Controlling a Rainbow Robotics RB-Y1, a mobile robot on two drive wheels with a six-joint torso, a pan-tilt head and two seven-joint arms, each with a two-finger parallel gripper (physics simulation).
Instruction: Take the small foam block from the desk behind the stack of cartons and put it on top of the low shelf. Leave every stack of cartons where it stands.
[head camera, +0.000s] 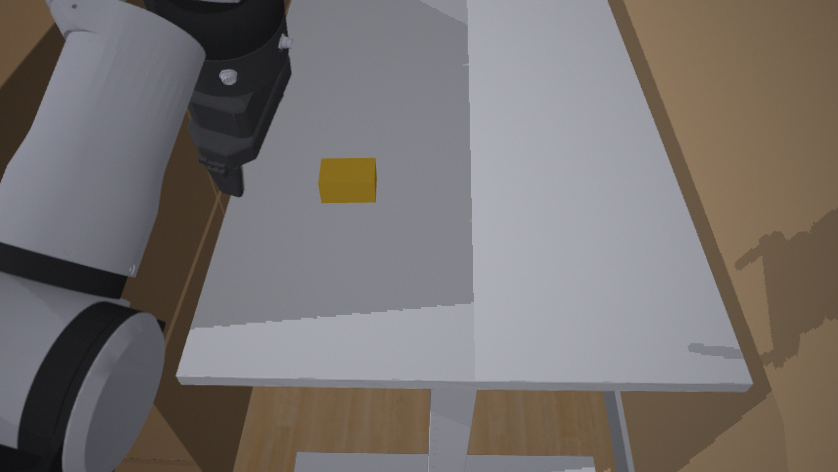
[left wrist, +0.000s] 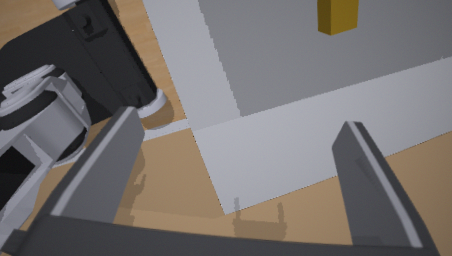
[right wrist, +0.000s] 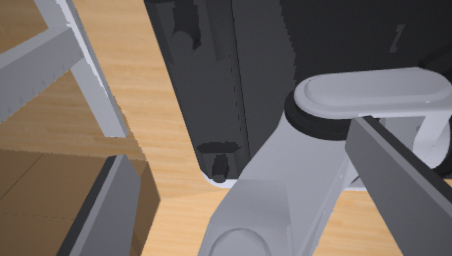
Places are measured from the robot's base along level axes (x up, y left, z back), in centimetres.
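Pixels of known places: left gripper, fingertip midpoint: (head camera: 253, 142) (left wrist: 237, 127); right gripper, fingertip midpoint: (right wrist: 239, 150).
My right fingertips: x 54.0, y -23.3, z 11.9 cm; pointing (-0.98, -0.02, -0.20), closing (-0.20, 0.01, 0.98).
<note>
Ahead of a thing's pixels: the offset from my right fingertips to its top centre. Level surfaces: height alone.
The small yellow foam block @[dx +22.6, dy +26.9, dz -73.7 cm] (head camera: 347, 180) (left wrist: 339, 16) lies on the shaded part of the white desk @[dx +18.1 cm] (head camera: 557, 205) (left wrist: 280, 140), left of the desk's middle in the head view and at the top edge of the left wrist view. My left gripper (head camera: 233, 188) (left wrist: 237, 127) is open and empty. In the head view it hangs over the desk's left edge, left of the block and apart from it. My right gripper (right wrist: 239, 150) is open and empty, away from the desk top. A brown stack of cartons @[dx +27.1, dy +73.1, dz -72.7 cm] (head camera: 175, 252) stands along the desk's left side. I cannot make out the low shelf.
A brown carton @[dx -26.9, dy +73.1, dz -72.7 cm] (right wrist: 35, 190) shows at the lower left of the right wrist view, near the desk's leg frame (right wrist: 95, 95). My dark mobile base (right wrist: 210, 90) (left wrist: 55, 55) stands on the wood floor. A tan surface (head camera: 762, 146) borders the desk's right side.
</note>
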